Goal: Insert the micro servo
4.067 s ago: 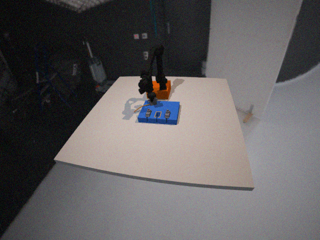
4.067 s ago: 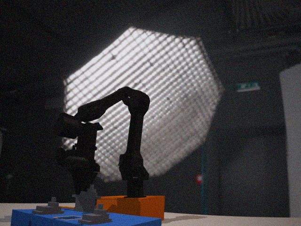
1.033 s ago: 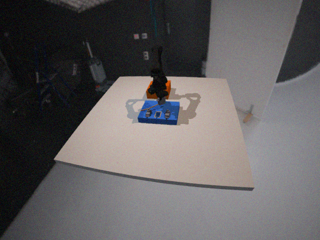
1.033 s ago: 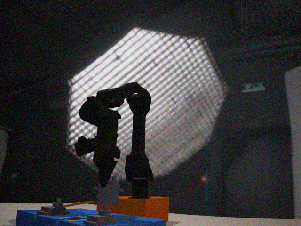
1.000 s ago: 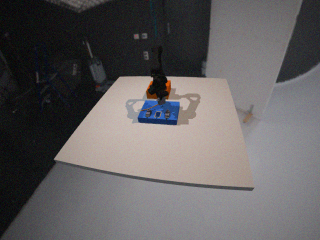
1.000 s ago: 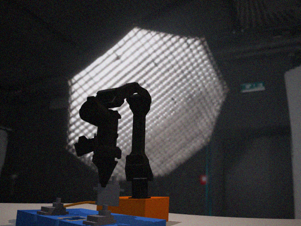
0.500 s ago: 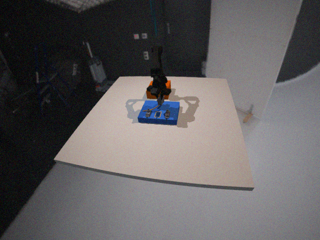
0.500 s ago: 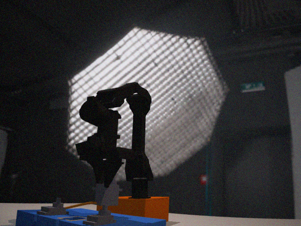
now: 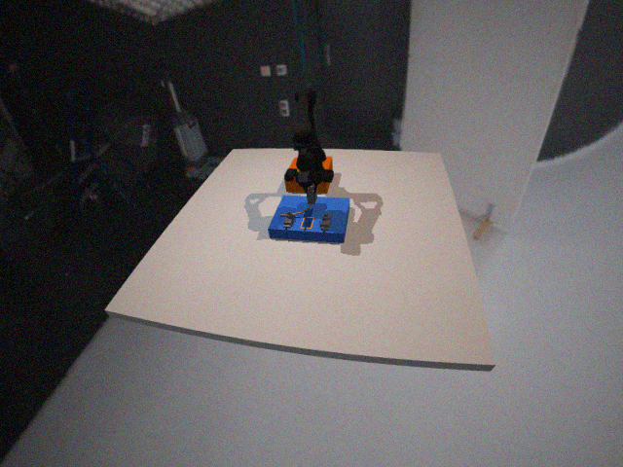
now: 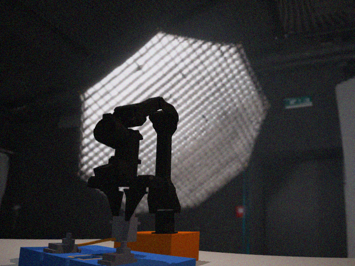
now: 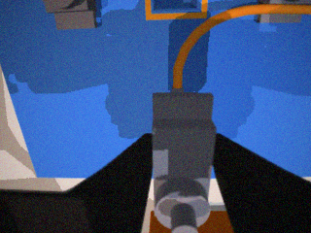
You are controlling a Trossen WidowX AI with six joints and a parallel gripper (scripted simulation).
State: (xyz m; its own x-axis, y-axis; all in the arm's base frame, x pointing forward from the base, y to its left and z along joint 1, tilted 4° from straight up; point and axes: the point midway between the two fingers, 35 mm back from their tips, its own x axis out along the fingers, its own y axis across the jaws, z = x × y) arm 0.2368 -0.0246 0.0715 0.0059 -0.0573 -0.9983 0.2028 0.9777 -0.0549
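Now: gripper tip 10 mm past the blue deck and 100 mm above it.
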